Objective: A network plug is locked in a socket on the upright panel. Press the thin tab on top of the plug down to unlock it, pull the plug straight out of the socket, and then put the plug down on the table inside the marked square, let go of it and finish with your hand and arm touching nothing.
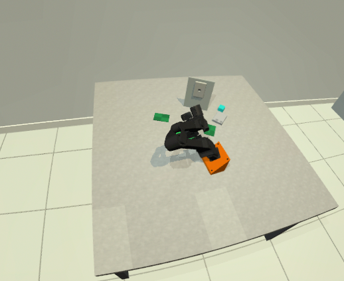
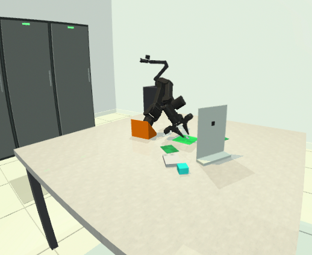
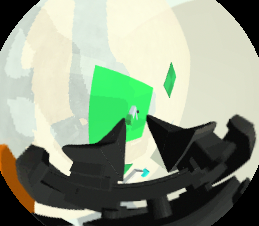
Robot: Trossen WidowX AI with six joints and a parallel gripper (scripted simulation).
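The network plug lies 1 cm below my gripper tip. Round my gripper tip: green marked square 2 cm below; grey upright panel 23 cm ahead, 13 cm to the right, 9 cm above; cyan cube 31 cm to the right, 20 cm ahead, 1 cm below.
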